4 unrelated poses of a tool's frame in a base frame.
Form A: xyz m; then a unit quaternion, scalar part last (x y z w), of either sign.
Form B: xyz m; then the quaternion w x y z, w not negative. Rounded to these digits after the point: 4 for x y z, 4 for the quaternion.
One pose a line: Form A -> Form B
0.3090 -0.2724 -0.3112 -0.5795 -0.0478 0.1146 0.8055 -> 0.3090 -0.2724 -0.3112 0.8055 -0.5795 -0.0478 0.1146
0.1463 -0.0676 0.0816 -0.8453 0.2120 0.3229 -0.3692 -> 0.1463 -0.0676 0.0816 0.3692 0.8453 -0.2120 -0.3229
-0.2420 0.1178 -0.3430 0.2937 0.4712 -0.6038 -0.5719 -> -0.2420 0.1178 -0.3430 0.5719 -0.2937 -0.4712 0.6038
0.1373 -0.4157 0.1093 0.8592 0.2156 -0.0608 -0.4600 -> 0.1373 -0.4157 0.1093 0.4600 -0.8592 -0.2156 0.0608
